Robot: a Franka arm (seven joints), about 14 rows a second.
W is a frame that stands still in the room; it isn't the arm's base.
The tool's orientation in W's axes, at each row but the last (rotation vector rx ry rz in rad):
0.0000 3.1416 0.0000
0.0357 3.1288 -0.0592
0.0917 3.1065 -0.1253
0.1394 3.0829 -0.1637
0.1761 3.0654 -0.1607
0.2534 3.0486 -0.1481
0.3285 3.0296 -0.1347
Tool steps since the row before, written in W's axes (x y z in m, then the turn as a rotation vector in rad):
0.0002 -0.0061 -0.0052 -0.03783 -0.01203 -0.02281
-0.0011 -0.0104 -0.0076 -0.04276 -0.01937 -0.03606
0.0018 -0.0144 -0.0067 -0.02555 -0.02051 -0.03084
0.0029 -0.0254 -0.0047 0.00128 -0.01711 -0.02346
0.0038 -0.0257 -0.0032 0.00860 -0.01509 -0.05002
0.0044 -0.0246 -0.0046 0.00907 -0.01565 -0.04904
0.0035 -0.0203 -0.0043 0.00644 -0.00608 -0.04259
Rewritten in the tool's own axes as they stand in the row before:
-0.0002 -0.0061 0.0052 0.03783 -0.01203 0.02281
0.0010 -0.0101 0.0080 0.04276 -0.01898 0.03627
-0.0024 -0.0137 0.0079 0.02535 -0.01949 0.03166
-0.0048 -0.0244 0.0075 -0.00146 -0.01440 0.02520
-0.0064 -0.0246 0.0062 -0.00656 -0.00888 0.05179
-0.0079 -0.0230 0.0074 -0.00719 -0.00944 0.05090
-0.0072 -0.0187 0.0065 -0.00328 -0.00120 0.04336

